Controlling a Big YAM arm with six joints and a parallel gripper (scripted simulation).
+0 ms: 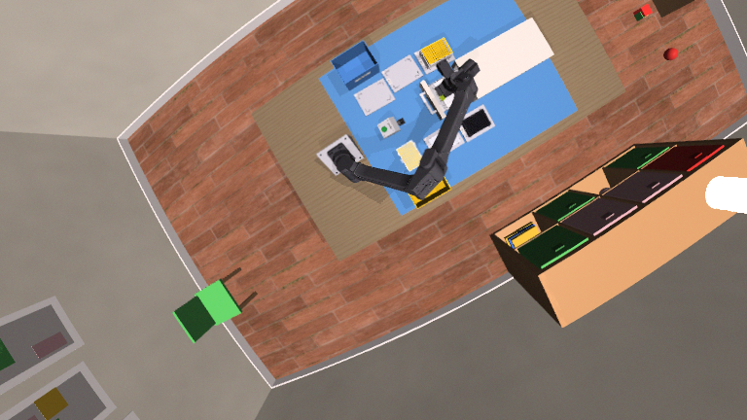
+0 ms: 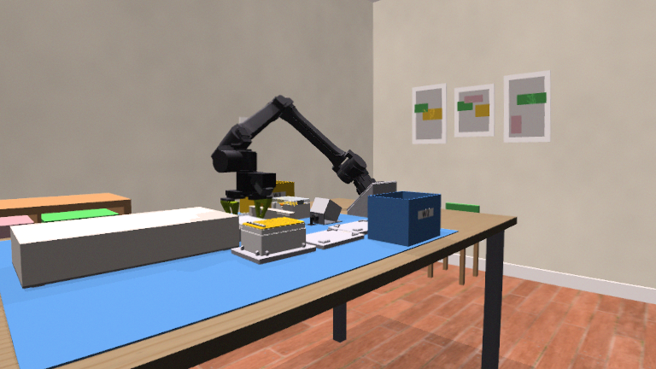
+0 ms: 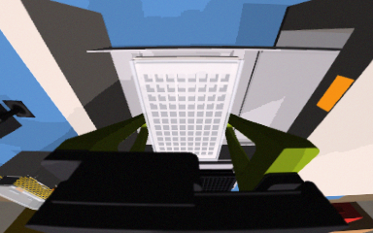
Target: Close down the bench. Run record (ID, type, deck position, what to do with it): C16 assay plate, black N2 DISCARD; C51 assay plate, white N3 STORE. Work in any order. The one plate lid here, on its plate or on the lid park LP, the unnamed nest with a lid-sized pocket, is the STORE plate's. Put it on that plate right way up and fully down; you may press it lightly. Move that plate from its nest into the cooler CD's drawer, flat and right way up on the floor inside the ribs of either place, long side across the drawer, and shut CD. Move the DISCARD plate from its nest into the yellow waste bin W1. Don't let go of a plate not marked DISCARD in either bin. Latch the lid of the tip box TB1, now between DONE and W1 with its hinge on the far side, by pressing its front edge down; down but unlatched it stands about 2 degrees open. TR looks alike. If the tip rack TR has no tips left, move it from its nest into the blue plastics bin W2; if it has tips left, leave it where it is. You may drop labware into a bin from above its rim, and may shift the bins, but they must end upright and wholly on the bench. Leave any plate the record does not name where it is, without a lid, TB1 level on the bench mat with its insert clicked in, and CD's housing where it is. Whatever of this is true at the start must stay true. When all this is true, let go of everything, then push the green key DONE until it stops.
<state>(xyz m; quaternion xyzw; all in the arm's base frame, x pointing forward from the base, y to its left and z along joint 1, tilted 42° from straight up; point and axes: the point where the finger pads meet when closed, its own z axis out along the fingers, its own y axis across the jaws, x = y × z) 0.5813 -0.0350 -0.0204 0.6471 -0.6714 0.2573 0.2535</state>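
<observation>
The plate lid is right at my hand. Round my hand: white cooler CD: 170 mm ahead, 10 mm to the right, 10 mm below; then drawer: 40 mm ahead, 20 mm below; then white plate: right at my hand.
</observation>
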